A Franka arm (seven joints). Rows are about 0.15 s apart.
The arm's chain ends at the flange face. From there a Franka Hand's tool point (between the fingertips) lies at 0.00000 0.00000 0.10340 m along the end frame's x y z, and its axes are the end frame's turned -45 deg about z.
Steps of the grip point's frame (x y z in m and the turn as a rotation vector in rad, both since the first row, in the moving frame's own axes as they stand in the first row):
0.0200, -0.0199, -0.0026, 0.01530, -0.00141, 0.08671
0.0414, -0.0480, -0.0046, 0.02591, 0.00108, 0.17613
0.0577, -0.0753, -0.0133, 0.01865, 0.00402, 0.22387
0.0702, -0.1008, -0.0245, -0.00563, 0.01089, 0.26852
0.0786, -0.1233, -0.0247, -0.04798, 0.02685, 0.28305
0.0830, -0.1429, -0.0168, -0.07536, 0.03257, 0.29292
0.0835, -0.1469, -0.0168, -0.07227, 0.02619, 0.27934
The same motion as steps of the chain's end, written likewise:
0.0012, -0.0271, -0.0026, 0.00982, -0.01182, 0.08671
-0.0030, -0.0611, -0.0046, 0.01908, -0.01756, 0.17613
-0.0116, -0.0923, -0.0133, 0.01603, -0.01034, 0.22387
-0.0229, -0.1207, -0.0245, 0.00372, 0.01168, 0.26852
-0.0368, -0.1451, -0.0245, -0.01494, 0.05291, 0.28305
-0.0497, -0.1640, -0.0165, -0.03026, 0.07632, 0.29292
-0.0515, -0.1672, -0.0165, -0.03258, 0.06962, 0.27934

